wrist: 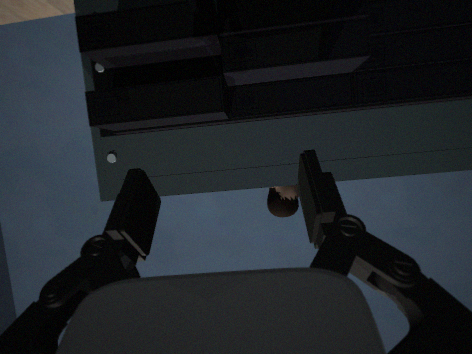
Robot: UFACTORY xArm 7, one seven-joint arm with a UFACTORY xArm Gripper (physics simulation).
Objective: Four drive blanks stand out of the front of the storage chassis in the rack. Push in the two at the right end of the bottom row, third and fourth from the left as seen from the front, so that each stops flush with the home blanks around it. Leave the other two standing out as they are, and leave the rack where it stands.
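Frame: origin at the arm's base, x back, y down, z right, level; millimetres.
Seen in the pictures: gripper, fingertip midpoint: [223,176].
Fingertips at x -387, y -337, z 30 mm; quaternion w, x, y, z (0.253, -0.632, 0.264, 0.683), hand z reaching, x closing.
Pixels of each thing's top centre, then the offset from my fingertips to it. "*": a spot on its surface instead.
- storage chassis at a spot on its surface: [410,82] * dy +60, dx -100, dz -149 mm
- drive blank at its top centre: [178,127] dy +46, dx -106, dz +65 mm
The storage chassis [410,82] fills the top of the wrist view and is very dark. At its left end in this view, one drive blank [155,105] stands out in the lowest visible row. Above it, past a dark gap, another blank [150,30] stands out. A blank [295,47] to the right of the gap also stands out, with its paler lower face showing. The blank [290,95] beside the lowest one sits further back. Which are third and fourth from the front is unclear. My gripper [223,176] is open and empty, its fingers over the grey-green panel below the blanks.
The grey-green rack panel [200,155] carries pale round studs [111,157] [99,67] near its left edge. A brown rounded object [283,204] lies below the panel, partly behind the right finger. A blue surface [40,110] surrounds the rack, with wood [30,10] at the top left corner.
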